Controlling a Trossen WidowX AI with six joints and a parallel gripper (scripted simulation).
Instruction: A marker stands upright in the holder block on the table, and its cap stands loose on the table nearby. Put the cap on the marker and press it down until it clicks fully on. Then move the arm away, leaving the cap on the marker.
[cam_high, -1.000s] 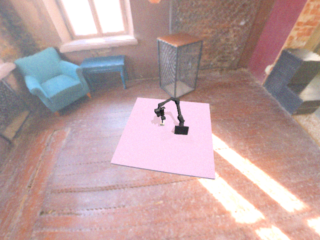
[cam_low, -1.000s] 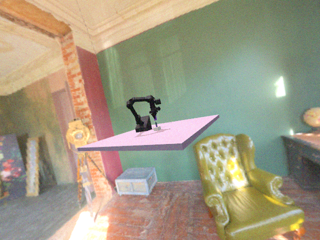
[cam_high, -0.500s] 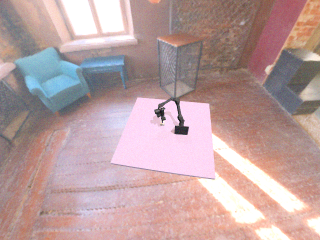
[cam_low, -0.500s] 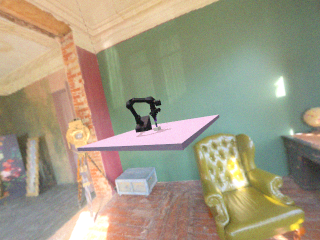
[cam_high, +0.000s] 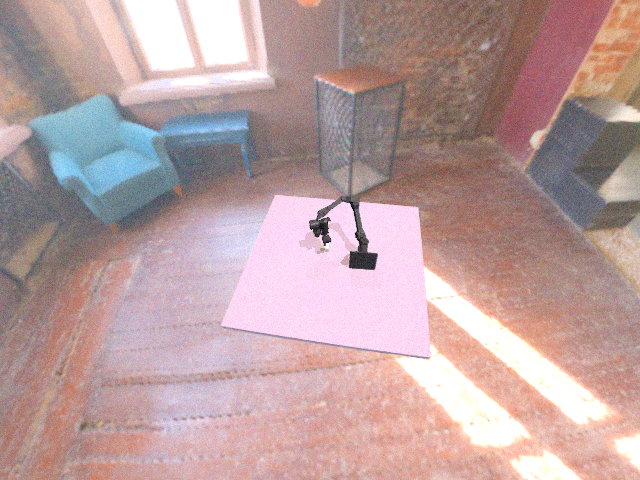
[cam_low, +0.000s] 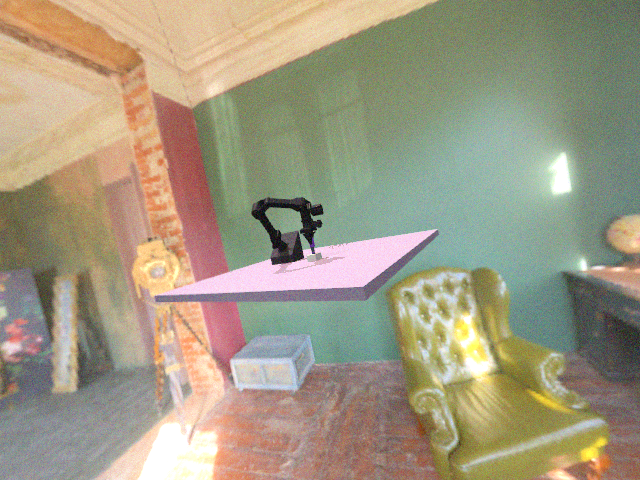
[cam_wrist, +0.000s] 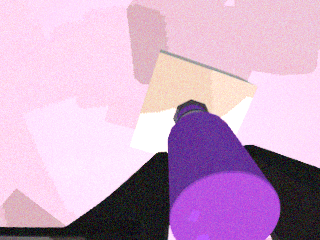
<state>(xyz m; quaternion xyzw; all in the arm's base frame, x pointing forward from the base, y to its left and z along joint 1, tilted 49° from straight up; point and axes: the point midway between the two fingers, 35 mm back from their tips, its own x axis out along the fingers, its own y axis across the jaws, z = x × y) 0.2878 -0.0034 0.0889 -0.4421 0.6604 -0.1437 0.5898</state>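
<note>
Right now my gripper tip is 8 cm above the pale holder block. Round my gripper tip: purple cap: 1 cm above.
</note>
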